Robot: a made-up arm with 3 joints. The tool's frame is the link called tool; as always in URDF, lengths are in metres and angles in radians. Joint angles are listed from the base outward. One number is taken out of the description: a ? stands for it. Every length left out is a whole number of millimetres.
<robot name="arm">
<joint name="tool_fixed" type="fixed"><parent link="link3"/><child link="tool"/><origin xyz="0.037 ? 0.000" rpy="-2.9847 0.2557 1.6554"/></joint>
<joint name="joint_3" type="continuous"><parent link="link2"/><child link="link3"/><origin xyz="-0.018 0.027 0.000" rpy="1.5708 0.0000 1.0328"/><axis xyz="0 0 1"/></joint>
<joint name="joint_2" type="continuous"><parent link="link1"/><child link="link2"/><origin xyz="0.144 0.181 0.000" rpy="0.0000 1.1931 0.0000"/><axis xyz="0 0 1"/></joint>
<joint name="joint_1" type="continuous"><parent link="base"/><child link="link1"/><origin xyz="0.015 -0.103 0.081" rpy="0.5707 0.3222 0.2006"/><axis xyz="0 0 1"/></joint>
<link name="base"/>
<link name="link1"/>
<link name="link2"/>
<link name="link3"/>
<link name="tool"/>
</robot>
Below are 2 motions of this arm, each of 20 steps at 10 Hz.
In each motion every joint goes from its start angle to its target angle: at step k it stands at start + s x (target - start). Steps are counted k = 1, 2, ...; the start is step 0. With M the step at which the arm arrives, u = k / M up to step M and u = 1 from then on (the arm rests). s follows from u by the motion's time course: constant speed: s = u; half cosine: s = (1 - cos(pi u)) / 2; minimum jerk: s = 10 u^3 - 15 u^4 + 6 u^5.
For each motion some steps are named. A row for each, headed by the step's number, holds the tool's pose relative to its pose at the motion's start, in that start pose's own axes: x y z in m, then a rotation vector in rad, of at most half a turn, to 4 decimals.
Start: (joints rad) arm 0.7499 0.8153 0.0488
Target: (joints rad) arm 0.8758 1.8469 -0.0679
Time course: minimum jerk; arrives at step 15
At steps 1, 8, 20:
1: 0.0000 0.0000 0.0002 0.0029 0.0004 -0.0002
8: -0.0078 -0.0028 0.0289 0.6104 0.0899 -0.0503
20: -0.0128 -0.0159 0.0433 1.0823 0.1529 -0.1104

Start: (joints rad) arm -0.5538 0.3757 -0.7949
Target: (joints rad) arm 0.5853 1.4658 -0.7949
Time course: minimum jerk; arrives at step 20
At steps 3, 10, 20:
3: -0.0020 0.0088 0.0061 0.0339 -0.0259 0.0243
10: -0.0834 0.1181 0.1193 0.7179 -0.3758 0.4322
20: -0.2044 0.1281 0.2101 1.5671 -0.4679 0.7794

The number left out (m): 0.078
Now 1 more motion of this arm.
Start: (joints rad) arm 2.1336 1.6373 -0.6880
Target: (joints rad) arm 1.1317 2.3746 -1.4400
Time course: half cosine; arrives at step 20
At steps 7, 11, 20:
7: 0.0121 -0.0344 0.0521 -0.0473 -0.2218 0.1648
11: 0.0071 -0.0586 0.1145 -0.1633 -0.4452 0.4129
20: -0.0269 -0.0717 0.1904 -0.4320 -0.6655 0.8424

